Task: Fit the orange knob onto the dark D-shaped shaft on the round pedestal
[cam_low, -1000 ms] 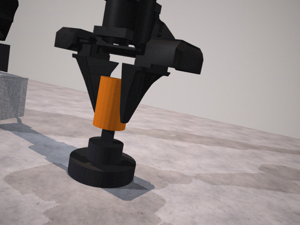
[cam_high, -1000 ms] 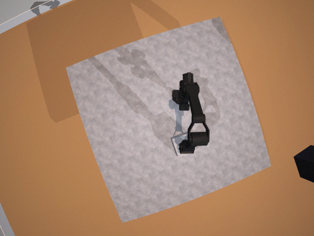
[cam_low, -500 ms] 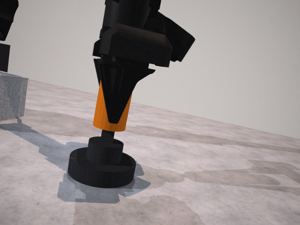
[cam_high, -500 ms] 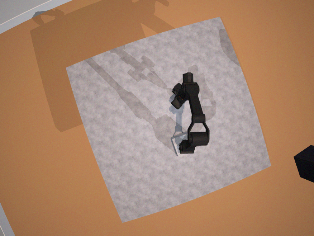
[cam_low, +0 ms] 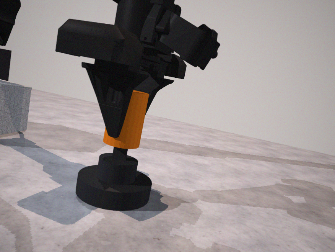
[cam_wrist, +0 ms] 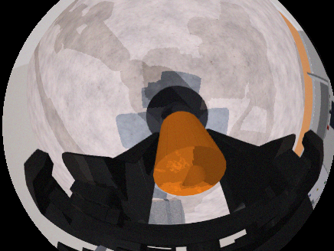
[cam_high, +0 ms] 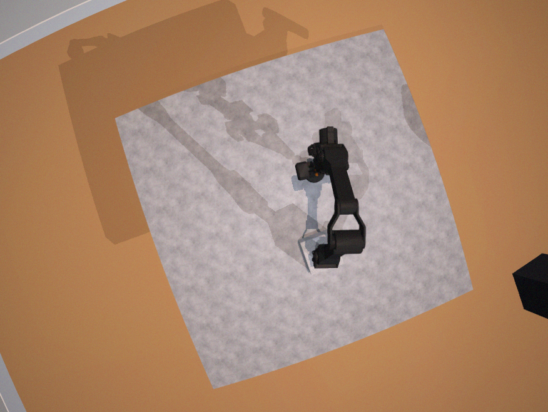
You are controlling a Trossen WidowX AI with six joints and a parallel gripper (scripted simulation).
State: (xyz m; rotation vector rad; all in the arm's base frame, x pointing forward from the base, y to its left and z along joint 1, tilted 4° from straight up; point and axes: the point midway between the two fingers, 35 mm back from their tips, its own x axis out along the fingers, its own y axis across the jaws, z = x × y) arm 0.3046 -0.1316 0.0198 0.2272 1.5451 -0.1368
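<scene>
My gripper tip is now 2 cm below the orange knob. From my gripper tip the other things lie so: round pedestal (4 cm below).
</scene>
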